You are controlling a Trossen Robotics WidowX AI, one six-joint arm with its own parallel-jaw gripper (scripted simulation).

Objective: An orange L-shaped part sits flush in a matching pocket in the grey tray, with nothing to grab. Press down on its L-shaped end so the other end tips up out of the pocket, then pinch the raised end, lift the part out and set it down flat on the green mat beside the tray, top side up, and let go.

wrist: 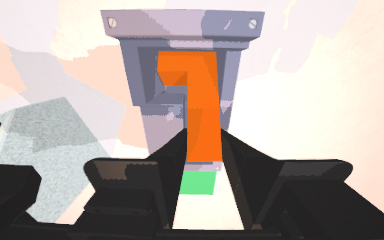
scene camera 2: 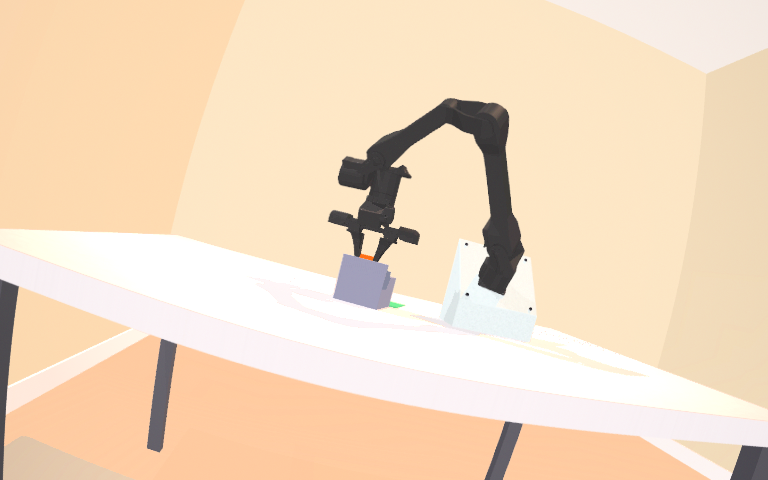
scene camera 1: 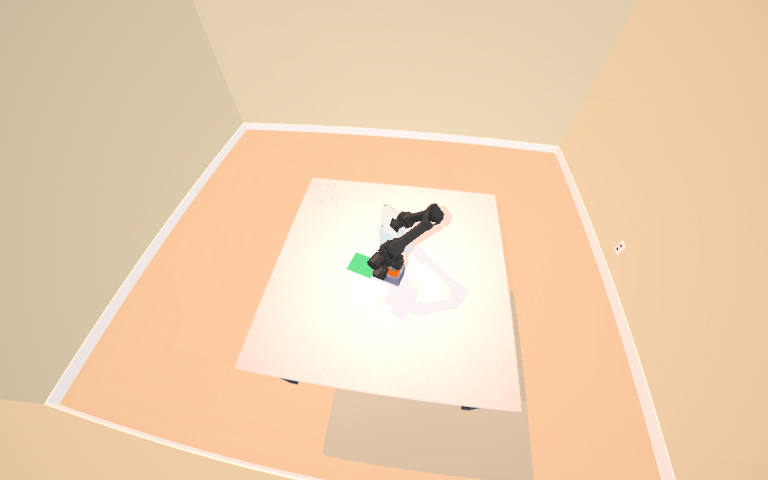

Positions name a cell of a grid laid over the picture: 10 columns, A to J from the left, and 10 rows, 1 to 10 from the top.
Scene:
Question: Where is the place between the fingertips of the gripper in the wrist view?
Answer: F6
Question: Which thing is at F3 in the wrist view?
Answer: An orange L-shaped part.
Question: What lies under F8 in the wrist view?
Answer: A green mat.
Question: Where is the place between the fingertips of the gripper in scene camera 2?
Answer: E6

